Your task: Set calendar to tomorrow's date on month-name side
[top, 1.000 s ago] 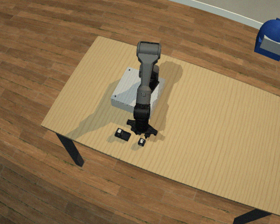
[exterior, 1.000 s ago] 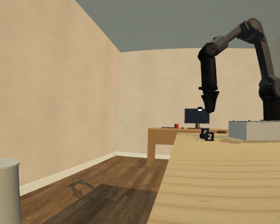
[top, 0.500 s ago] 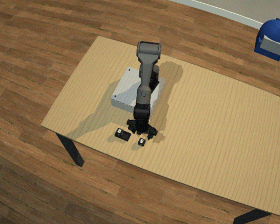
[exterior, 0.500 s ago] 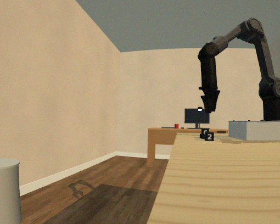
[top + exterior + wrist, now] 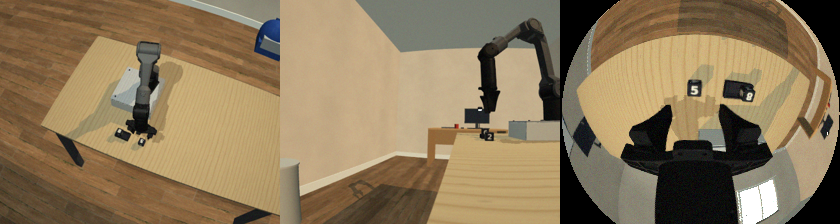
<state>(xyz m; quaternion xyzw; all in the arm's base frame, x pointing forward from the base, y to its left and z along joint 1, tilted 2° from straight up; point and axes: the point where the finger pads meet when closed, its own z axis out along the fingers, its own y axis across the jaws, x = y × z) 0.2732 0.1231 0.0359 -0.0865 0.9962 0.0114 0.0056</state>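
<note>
Right now the calendar tray is 10 mm ahead of my hand, 100 mm to the right of it and 100 mm below it. From my hand the other things lie so: black calendar cube (90 mm below).
</note>
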